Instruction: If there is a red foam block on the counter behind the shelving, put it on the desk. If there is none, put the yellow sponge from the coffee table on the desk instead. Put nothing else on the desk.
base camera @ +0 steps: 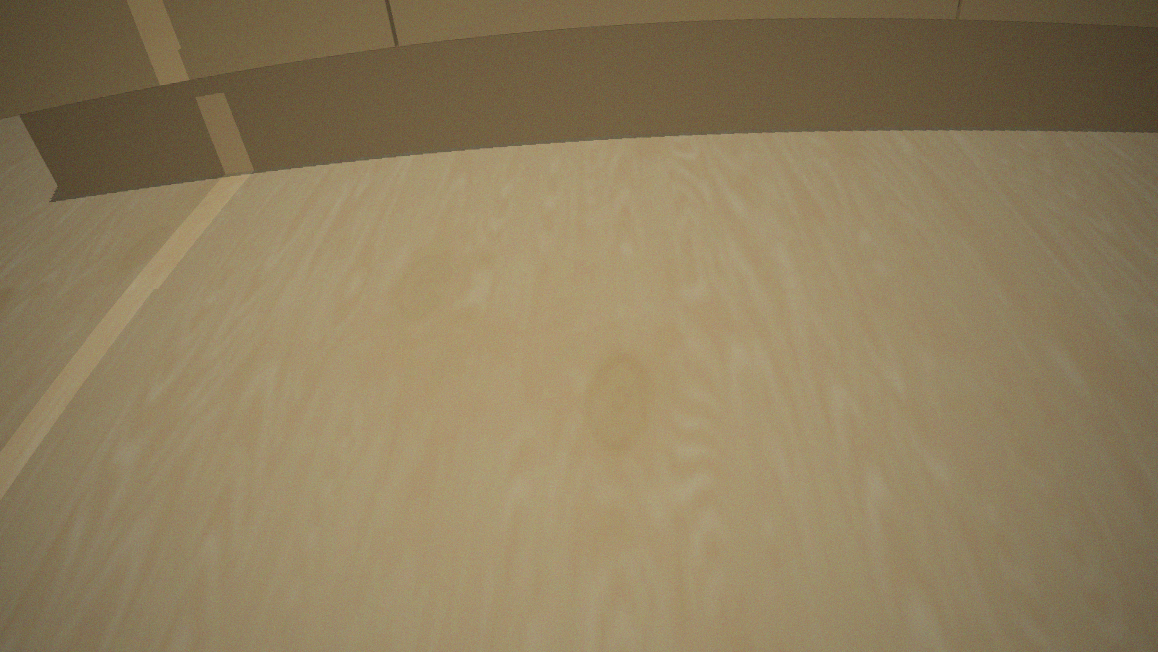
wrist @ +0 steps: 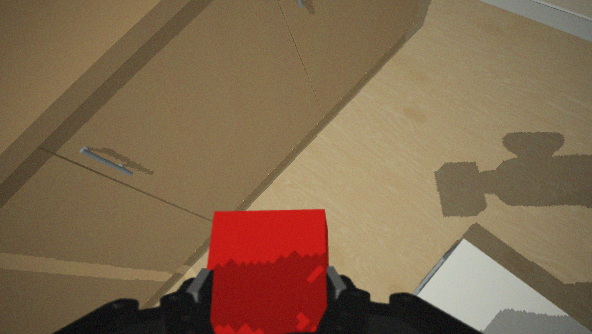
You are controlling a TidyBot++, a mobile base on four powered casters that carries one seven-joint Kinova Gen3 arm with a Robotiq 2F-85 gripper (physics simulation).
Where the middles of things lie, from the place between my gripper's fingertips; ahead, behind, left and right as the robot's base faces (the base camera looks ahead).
Right now my hand is 1 cm past the red foam block (wrist: 271, 264), 1 cm to the right of it and 1 cm above it.
